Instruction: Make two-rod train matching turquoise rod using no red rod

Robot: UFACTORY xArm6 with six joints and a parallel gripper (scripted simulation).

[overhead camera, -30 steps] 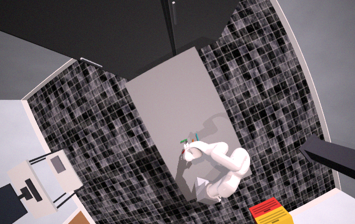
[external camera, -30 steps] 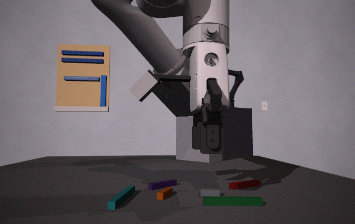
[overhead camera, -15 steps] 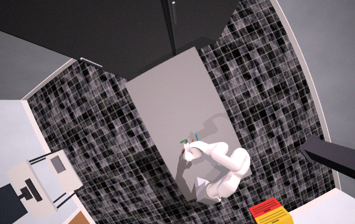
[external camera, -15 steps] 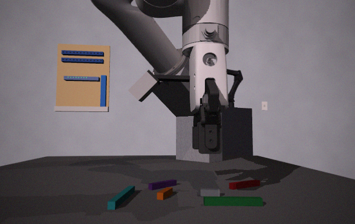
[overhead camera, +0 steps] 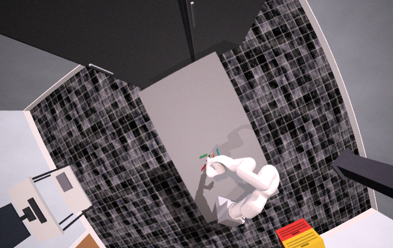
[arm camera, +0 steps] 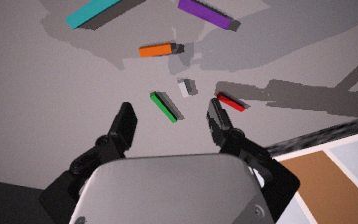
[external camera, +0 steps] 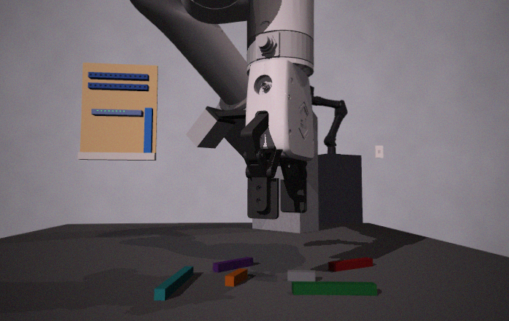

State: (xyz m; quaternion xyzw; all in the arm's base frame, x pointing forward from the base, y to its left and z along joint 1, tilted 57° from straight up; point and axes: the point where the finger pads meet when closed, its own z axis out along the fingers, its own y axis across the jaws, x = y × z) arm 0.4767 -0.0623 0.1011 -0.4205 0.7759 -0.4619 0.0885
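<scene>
The orange rod lies 2 cm behind my hand, 4 cm to the right of it and 8 cm below it. Also, from my hand: green rod 6 cm ahead, 3 cm to the left, 8 cm below; then grey rod 3 cm to the left, 8 cm below; then purple rod 9 cm behind, 2 cm to the right, 8 cm below.
</scene>
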